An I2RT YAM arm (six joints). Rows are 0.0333 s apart.
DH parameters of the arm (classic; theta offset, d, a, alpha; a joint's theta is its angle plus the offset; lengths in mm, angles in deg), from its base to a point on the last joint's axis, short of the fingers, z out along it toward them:
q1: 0 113.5 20 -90
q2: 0 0 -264 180
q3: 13.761 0 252.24 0
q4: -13.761 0 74 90
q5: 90 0 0 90
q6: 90 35.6 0 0
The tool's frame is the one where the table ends.
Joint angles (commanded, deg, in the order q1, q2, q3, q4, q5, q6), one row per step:
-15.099 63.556 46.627 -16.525 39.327 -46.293
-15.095 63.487 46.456 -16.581 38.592 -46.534
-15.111 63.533 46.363 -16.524 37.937 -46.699
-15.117 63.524 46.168 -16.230 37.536 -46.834
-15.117 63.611 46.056 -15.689 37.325 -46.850
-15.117 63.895 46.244 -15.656 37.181 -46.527
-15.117 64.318 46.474 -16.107 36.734 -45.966
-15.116 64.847 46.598 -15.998 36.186 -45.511
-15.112 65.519 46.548 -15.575 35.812 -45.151
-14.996 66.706 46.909 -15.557 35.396 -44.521
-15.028 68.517 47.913 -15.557 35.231 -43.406
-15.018 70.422 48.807 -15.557 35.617 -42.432
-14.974 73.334 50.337 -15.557 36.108 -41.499
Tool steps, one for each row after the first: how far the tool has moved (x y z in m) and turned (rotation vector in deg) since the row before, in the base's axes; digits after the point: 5 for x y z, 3 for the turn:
-0.00012 0.00042 -0.00098 0.322 0.234 0.720
0.00033 0.00017 -0.00078 0.294 0.111 0.601
0.00018 0.00013 -0.00076 0.122 -0.059 0.387
0.00071 -0.00008 -0.00023 0.015 -0.348 0.183
0.00111 -0.00023 0.00003 0.249 -0.205 -0.021
0.00121 -0.00010 -0.00105 0.679 0.134 0.124
0.00194 -0.00024 -0.00128 0.596 -0.134 0.250
0.00232 -0.00042 -0.00239 0.459 -0.033 0.148
0.00403 -0.00034 -0.00268 0.750 0.255 0.164
0.00627 -0.00174 -0.00156 0.848 -0.059 -0.430
0.00620 -0.00182 -0.00271 0.508 0.326 -0.774
0.00984 -0.00268 -0.00369 0.502 0.730 -0.808

